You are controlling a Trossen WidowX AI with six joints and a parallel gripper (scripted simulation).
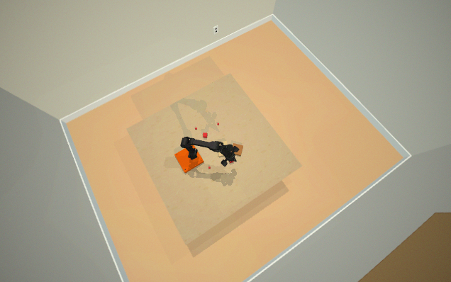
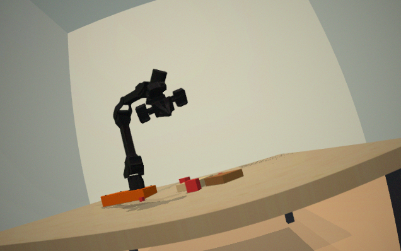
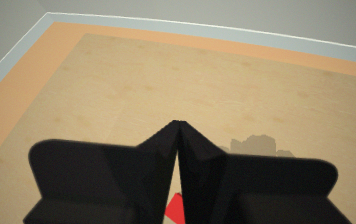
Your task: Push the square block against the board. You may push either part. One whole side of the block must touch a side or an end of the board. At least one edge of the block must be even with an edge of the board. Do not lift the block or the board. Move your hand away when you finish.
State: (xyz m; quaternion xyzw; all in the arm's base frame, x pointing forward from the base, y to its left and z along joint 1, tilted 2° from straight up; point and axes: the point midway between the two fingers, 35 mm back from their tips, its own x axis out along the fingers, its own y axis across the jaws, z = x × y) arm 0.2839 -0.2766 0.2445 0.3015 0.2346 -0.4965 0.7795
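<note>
Right now my gripper tip is 250 mm above the pale board, 220 mm to the right of it and 10 mm past it. From my gripper tip the other things lie so: brown square block 250 mm below, 150 mm to the left, 110 mm ahead.
</note>
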